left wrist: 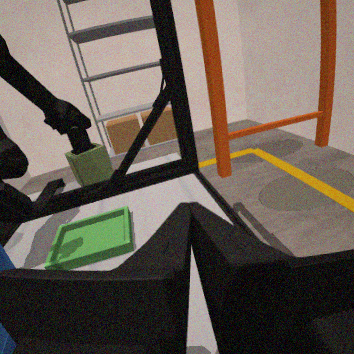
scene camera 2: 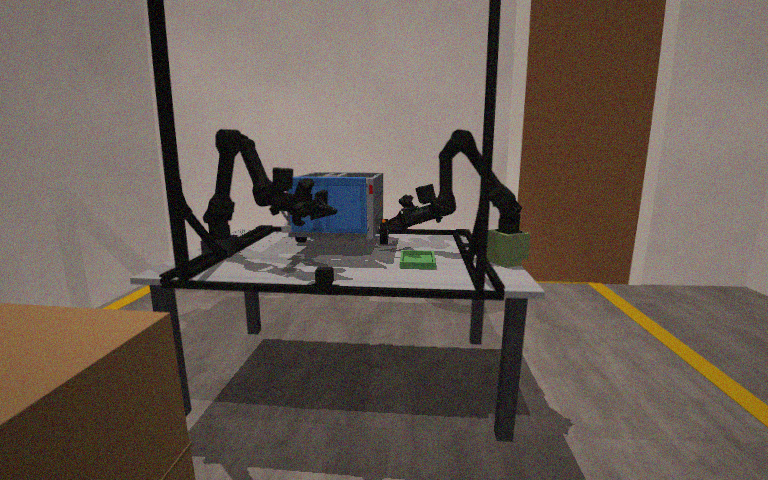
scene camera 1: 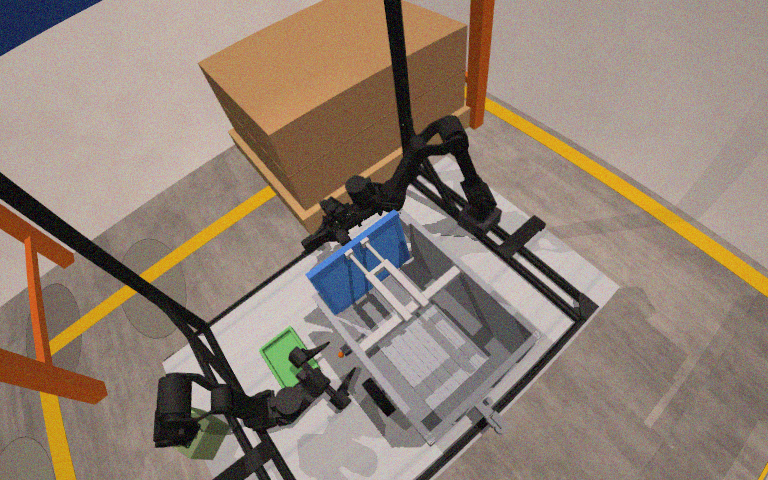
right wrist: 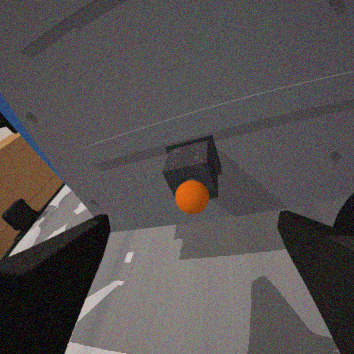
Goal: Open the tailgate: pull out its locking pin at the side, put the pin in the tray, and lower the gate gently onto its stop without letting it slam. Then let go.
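Where they show: left gripper, fingertip midpoint: (left wrist: 187, 210) (scene camera 2: 337, 211) (scene camera 1: 310, 241); right gripper, fingertip midpoint: (scene camera 2: 383, 226) (scene camera 1: 342, 354) (right wrist: 194, 221); left arm's base at its link origin: (scene camera 2: 219, 237) (scene camera 1: 480, 211); right arm's base at its link origin: (left wrist: 83, 148) (scene camera 2: 508, 231) (scene camera 1: 185, 430).
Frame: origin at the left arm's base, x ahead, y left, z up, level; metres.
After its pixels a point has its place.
Observation:
The blue tailgate (scene camera 1: 334, 291) @[x 0.511, y -0.079, z 0.128 m] (scene camera 2: 348, 203) @[x 0.484, y -0.092, z 0.138 m] stands upright on the end of the grey bed (scene camera 1: 498, 328) @[x 0.310, y 0.275, z 0.102 m] (right wrist: 125, 75) @[x 0.575, y 0.013, z 0.109 m]. The locking pin's orange knob (scene camera 1: 340, 354) @[x 0.606, y 0.028, z 0.062 m] (scene camera 2: 384, 221) @[x 0.608, y 0.021, z 0.056 m] (right wrist: 192, 197) @[x 0.611, y 0.029, z 0.060 m] sticks out of a dark block low on the bed's side; its shank is hidden. The green tray (scene camera 1: 283, 346) @[x 0.708, y -0.156, z -0.055 m] (scene camera 2: 417, 266) @[x 0.710, y -0.192, z -0.054 m] (left wrist: 100, 240) @[x 0.702, y -0.130, z -0.055 m] lies on the table beside the bed. My left gripper (scene camera 1: 308, 243) @[x 0.460, y -0.241, z 0.132 m] (scene camera 2: 334, 211) @[x 0.460, y -0.241, z 0.132 m] (left wrist: 187, 210) @[x 0.460, y -0.241, z 0.132 m] is shut and empty, at the tailgate's outer side. My right gripper (scene camera 1: 341, 356) @[x 0.603, y 0.023, z 0.037 m] (right wrist: 194, 221) @[x 0.603, y 0.023, z 0.037 m] is open, its fingers on either side of the knob, apart from it.
Two pale struts (scene camera 1: 390, 288) @[x 0.387, y -0.017, z 0.035 m] reach from the tailgate over the bed. A green block-shaped container (scene camera 1: 209, 438) @[x 1.003, y -0.074, z 0.008 m] (scene camera 2: 508, 247) @[x 1.009, y -0.179, z 0.005 m] (left wrist: 91, 167) @[x 0.979, y -0.128, z -0.003 m] stands by the right arm's base. Black frame bars run along the table edges. Large stacked cartons (scene camera 1: 339, 113) stand beyond the table.

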